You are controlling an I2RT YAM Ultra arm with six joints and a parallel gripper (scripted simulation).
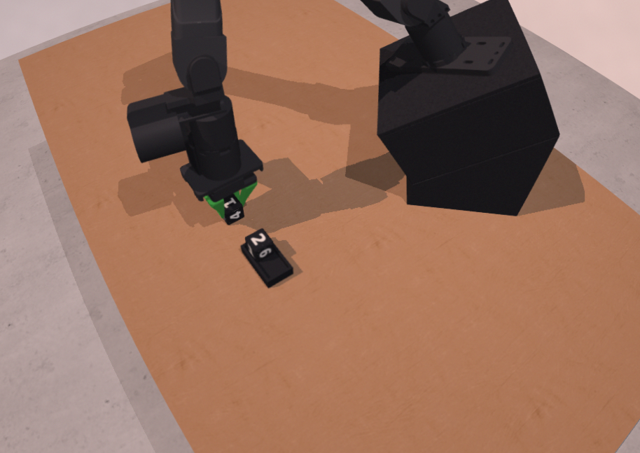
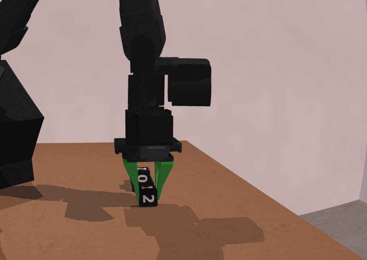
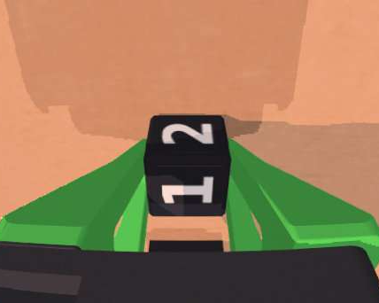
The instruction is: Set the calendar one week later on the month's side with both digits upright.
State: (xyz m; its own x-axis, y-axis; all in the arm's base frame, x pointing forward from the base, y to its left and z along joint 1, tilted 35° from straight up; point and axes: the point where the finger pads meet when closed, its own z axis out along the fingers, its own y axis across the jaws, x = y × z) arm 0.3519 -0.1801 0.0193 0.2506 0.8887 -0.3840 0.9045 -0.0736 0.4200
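Right now the black tray is 10 cm to the left of my hand, 3 cm ahead of it and 1 cm below it.
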